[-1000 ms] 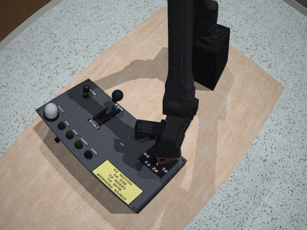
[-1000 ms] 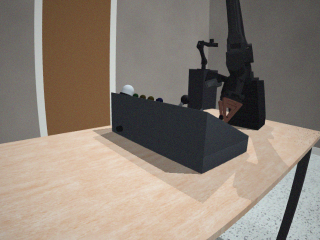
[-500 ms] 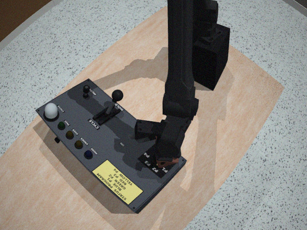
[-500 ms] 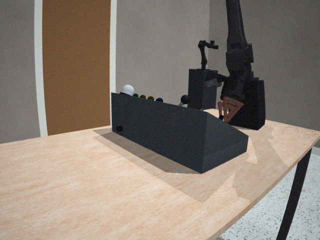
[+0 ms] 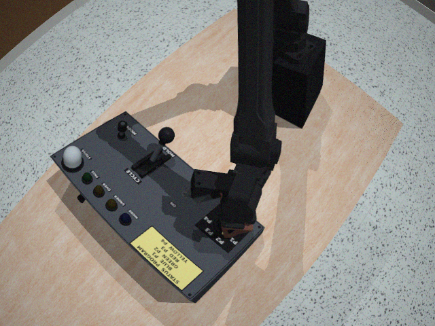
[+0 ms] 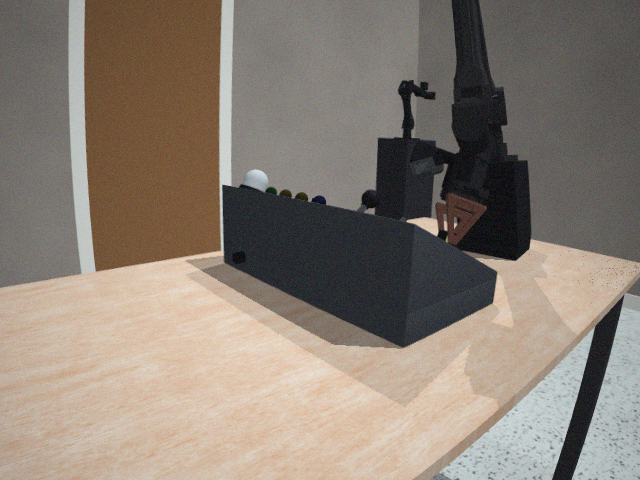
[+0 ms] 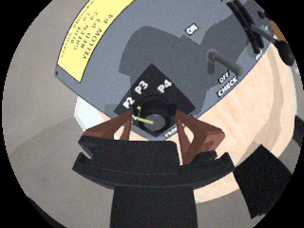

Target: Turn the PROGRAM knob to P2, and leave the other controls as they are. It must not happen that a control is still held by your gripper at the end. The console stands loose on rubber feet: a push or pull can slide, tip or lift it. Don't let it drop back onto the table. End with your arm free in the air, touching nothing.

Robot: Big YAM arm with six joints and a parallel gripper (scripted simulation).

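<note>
Now: hand 1 cm short of the check toggle and 12 cm to the left of it. From my hand the other things lie so: small knob: 3 cm ahead, 36 cm to the right; then dark grey console: 5 cm ahead, 17 cm to the right, 2 cm below; then ball-topped lever: 1 cm behind, 24 cm to the right, 1 cm above.
</note>
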